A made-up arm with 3 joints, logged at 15 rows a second.
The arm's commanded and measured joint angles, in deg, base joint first. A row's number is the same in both.
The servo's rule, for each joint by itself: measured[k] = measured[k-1] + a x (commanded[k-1-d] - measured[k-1]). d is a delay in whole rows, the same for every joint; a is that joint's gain. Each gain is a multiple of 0.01, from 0.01 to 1. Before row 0 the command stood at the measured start. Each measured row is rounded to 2 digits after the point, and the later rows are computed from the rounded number. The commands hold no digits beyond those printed.
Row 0, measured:
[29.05, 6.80, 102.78]
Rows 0 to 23, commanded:
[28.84, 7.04, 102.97]
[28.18, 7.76, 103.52]
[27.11, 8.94, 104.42]
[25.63, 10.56, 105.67]
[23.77, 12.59, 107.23]
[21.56, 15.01, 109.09]
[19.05, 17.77, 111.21]
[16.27, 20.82, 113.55]
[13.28, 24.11, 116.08]
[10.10, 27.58, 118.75]
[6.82, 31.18, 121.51]
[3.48, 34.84, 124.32]
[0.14, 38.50, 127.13]
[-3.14, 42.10, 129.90]
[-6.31, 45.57, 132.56]
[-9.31, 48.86, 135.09]
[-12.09, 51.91, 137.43]
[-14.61, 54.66, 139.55]
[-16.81, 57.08, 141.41]
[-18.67, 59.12, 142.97]
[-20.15, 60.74, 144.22]
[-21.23, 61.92, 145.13]
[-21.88, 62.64, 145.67]
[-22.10, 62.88, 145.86]
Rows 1 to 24, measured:
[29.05, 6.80, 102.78]
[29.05, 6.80, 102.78]
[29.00, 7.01, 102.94]
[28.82, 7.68, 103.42]
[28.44, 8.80, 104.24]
[27.82, 10.37, 105.41]
[26.93, 12.35, 106.90]
[25.75, 14.72, 108.70]
[24.28, 17.43, 110.76]
[22.52, 20.45, 113.05]
[20.49, 23.71, 115.53]
[18.20, 27.15, 118.17]
[15.70, 30.74, 120.91]
[13.01, 34.39, 123.71]
[10.18, 38.05, 126.51]
[7.25, 41.65, 129.29]
[4.27, 45.14, 131.97]
[1.28, 48.45, 134.53]
[-1.66, 51.53, 136.91]
[-4.51, 54.32, 139.07]
[-7.22, 56.78, 140.99]
[-9.74, 58.86, 142.61]
[-12.03, 60.53, 143.93]
[-14.05, 61.77, 144.91]
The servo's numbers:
d 2
a 0.22 0.89 0.82

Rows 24 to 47, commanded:
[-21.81, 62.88, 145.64]
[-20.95, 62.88, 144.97]
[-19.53, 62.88, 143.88]
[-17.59, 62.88, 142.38]
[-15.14, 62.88, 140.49]
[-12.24, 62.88, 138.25]
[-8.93, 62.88, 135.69]
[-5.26, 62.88, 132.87]
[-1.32, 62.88, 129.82]
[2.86, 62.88, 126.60]
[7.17, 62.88, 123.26]
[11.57, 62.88, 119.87]
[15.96, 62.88, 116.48]
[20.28, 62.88, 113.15]
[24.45, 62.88, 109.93]
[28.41, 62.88, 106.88]
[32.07, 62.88, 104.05]
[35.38, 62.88, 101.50]
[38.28, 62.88, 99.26]
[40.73, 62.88, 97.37]
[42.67, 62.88, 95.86]
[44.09, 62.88, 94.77]
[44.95, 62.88, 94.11]
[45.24, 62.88, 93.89]
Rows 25 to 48, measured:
[-15.77, 62.54, 145.53]
[-17.16, 62.84, 145.80]
[-18.18, 62.88, 145.67]
[-18.79, 62.88, 145.10]
[-18.95, 62.88, 144.10]
[-18.65, 62.88, 142.69]
[-17.88, 62.88, 140.89]
[-16.64, 62.88, 138.73]
[-14.94, 62.88, 136.24]
[-12.81, 62.88, 133.48]
[-10.28, 62.88, 130.48]
[-7.39, 62.88, 127.30]
[-4.19, 62.88, 123.99]
[-0.72, 62.88, 120.61]
[2.95, 62.88, 117.22]
[6.76, 62.88, 113.88]
[10.65, 62.88, 110.64]
[14.56, 62.88, 107.56]
[18.41, 62.88, 104.68]
[22.14, 62.88, 102.07]
[25.69, 62.88, 99.77]
[29.00, 62.88, 97.80]
[32.01, 62.88, 96.21]
[34.67, 62.88, 95.03]

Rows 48 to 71, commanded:
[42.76, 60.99, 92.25]
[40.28, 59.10, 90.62]
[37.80, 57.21, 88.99]
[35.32, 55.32, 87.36]
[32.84, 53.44, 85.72]
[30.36, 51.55, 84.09]
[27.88, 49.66, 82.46]
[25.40, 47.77, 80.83]
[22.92, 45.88, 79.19]
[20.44, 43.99, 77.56]
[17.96, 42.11, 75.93]
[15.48, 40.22, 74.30]
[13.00, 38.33, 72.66]
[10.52, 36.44, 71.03]
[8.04, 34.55, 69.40]
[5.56, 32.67, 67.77]
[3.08, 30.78, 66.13]
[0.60, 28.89, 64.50]
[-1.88, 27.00, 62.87]
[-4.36, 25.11, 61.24]
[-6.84, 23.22, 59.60]
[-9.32, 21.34, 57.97]
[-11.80, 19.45, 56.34]
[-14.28, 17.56, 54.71]
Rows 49 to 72, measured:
[36.93, 62.88, 94.28]
[38.76, 62.88, 93.96]
[39.64, 61.20, 92.56]
[39.78, 59.33, 90.97]
[39.34, 57.44, 89.35]
[38.46, 55.55, 87.72]
[37.22, 53.67, 86.08]
[35.71, 51.78, 84.45]
[33.99, 49.89, 82.82]
[32.10, 48.00, 81.19]
[30.08, 46.11, 79.55]
[27.96, 44.22, 77.92]
[25.76, 42.34, 76.29]
[23.50, 40.45, 74.66]
[21.19, 38.56, 73.02]
[18.84, 36.67, 71.39]
[16.46, 34.78, 69.76]
[14.06, 32.90, 68.13]
[11.64, 31.01, 66.49]
[9.21, 29.12, 64.86]
[6.77, 27.23, 63.23]
[4.32, 25.34, 61.60]
[1.86, 23.45, 59.96]
[-0.60, 21.57, 58.33]

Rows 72 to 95, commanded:
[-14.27, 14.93, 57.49]
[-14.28, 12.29, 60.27]
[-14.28, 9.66, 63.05]
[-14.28, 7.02, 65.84]
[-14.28, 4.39, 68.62]
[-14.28, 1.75, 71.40]
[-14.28, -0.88, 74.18]
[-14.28, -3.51, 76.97]
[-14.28, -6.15, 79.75]
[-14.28, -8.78, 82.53]
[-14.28, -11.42, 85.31]
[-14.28, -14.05, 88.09]
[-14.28, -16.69, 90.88]
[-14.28, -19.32, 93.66]
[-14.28, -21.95, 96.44]
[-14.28, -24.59, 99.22]
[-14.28, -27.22, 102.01]
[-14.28, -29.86, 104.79]
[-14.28, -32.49, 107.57]
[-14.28, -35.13, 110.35]
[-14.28, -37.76, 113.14]
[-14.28, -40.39, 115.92]
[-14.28, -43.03, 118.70]
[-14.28, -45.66, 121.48]
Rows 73 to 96, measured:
[-3.06, 19.68, 56.70]
[-5.53, 17.79, 55.07]
[-7.45, 15.24, 57.05]
[-8.95, 12.61, 59.69]
[-10.12, 9.98, 62.45]
[-11.04, 7.35, 65.23]
[-11.75, 4.72, 68.01]
[-12.31, 2.08, 70.79]
[-12.74, -0.55, 73.57]
[-13.08, -3.18, 76.36]
[-13.34, -5.82, 79.14]
[-13.55, -8.45, 81.92]
[-13.71, -11.09, 84.70]
[-13.84, -13.72, 87.48]
[-13.94, -16.36, 90.27]
[-14.01, -18.99, 93.05]
[-14.07, -21.62, 95.83]
[-14.12, -24.26, 98.61]
[-14.16, -26.89, 101.40]
[-14.19, -29.53, 104.18]
[-14.21, -32.16, 106.96]
[-14.23, -34.80, 109.74]
[-14.24, -37.43, 112.53]
[-14.25, -40.06, 115.31]

